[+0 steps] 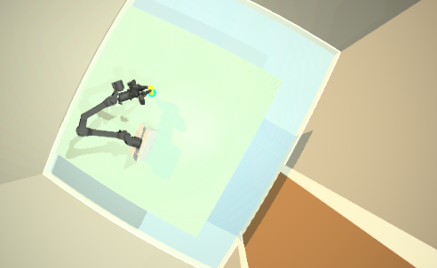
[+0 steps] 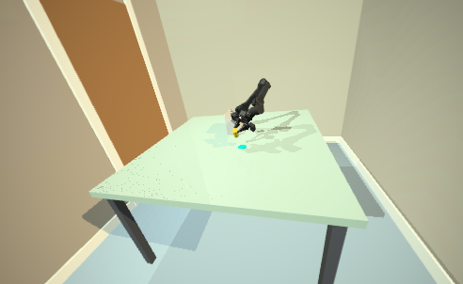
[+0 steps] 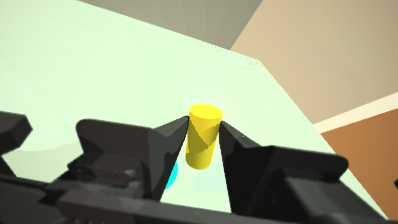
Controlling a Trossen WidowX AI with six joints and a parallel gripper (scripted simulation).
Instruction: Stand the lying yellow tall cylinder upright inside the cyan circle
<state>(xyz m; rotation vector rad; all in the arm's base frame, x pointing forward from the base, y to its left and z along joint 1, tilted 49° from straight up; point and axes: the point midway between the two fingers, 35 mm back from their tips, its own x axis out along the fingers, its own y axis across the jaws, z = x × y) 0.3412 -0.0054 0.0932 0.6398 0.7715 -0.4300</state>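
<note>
Now: the cyan circle 130 mm below my gripper tip, 30 mm to the left of it and 20 mm behind it. The rest, counted from my gripper tip: yellow tall cylinder 20 mm below, 10 mm behind.
</note>
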